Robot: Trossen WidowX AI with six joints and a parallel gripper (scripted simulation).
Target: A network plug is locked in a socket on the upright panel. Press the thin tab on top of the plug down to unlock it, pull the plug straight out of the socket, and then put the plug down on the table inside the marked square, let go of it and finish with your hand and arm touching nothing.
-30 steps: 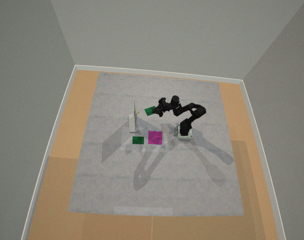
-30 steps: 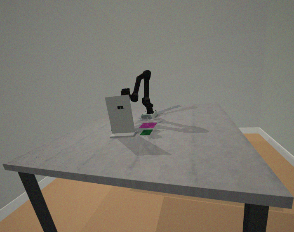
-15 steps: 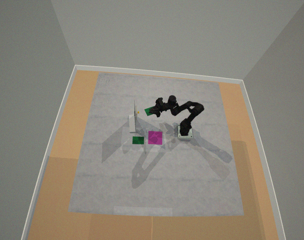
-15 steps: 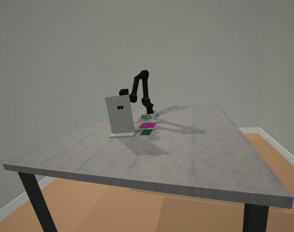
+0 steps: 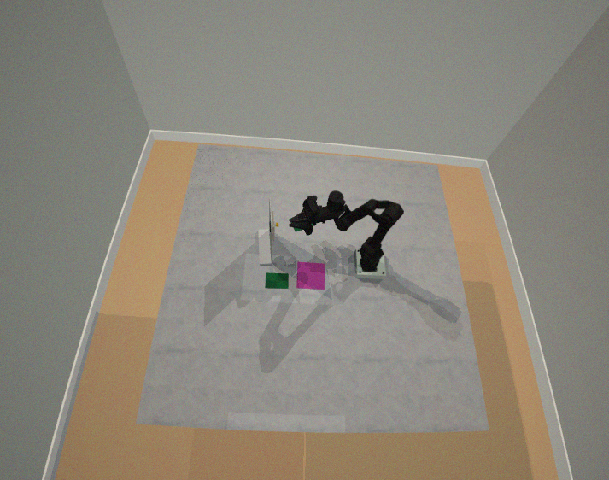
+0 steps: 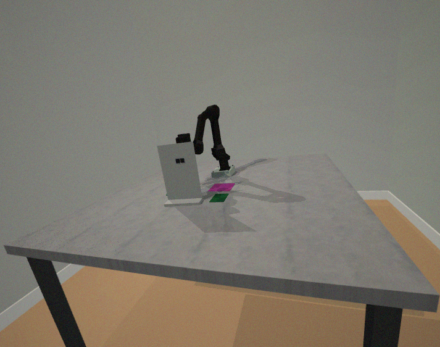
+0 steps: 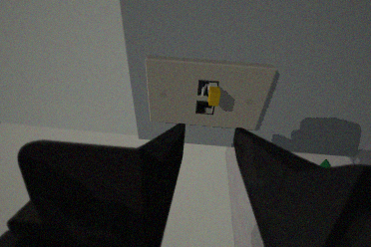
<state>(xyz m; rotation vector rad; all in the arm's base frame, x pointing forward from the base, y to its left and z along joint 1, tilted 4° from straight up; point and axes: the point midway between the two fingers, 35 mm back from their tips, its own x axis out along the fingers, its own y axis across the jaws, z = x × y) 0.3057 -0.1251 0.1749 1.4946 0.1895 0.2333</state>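
Now: the magenta marked square 200 mm below my gripper tip, 150 mm to the left of it and 90 mm behind it. From my gripper tip the other things lie so: upright grey panel: 80 mm ahead, 70 mm below, 10 mm to the left.
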